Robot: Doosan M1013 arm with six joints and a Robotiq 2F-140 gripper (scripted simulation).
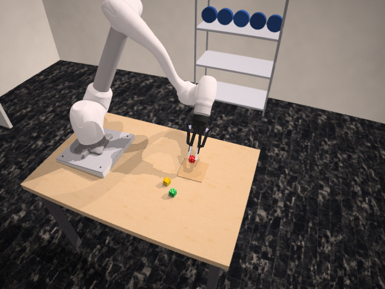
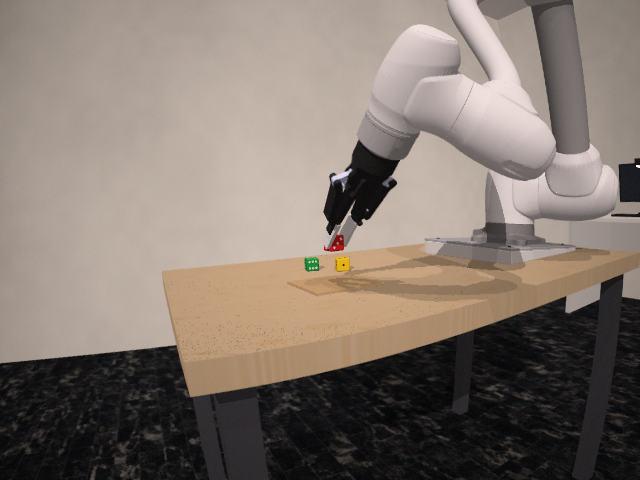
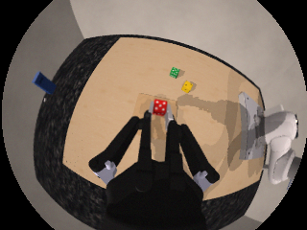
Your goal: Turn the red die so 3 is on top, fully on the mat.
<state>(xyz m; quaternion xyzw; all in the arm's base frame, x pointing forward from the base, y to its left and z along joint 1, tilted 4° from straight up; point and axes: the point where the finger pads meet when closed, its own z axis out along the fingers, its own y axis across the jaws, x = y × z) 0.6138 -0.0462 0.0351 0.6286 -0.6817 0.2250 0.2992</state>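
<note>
Now: hand 20 mm to the left of the red die and 20 mm above it. Round my hand: mat: 20 mm to the right, 100 mm below; green die: 70 mm behind, 200 mm to the right, 90 mm below; yellow die: 110 mm behind, 140 mm to the right, 90 mm below.
</note>
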